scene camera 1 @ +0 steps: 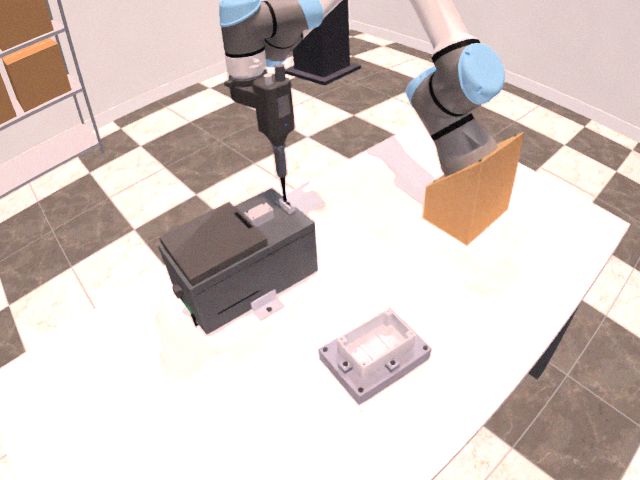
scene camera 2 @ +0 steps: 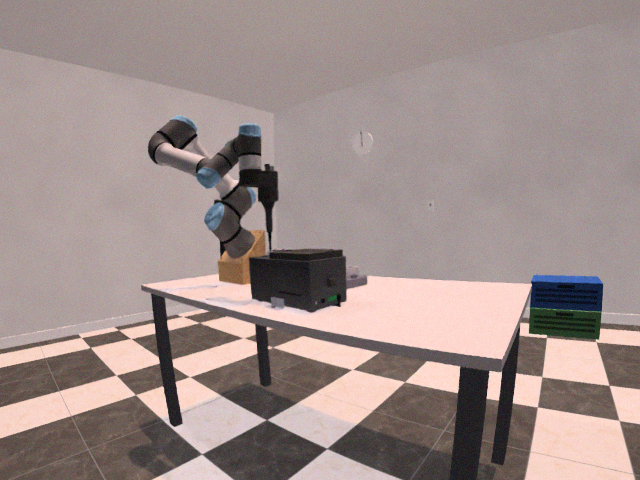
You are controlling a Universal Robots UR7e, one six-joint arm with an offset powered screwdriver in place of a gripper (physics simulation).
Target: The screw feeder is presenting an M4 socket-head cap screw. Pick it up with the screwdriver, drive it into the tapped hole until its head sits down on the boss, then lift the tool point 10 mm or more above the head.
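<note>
I'm seeing a screw feeder (scene camera 2: 311, 283) here, and there's a grey fixture plate (scene camera 1: 381, 379) as well.
</note>
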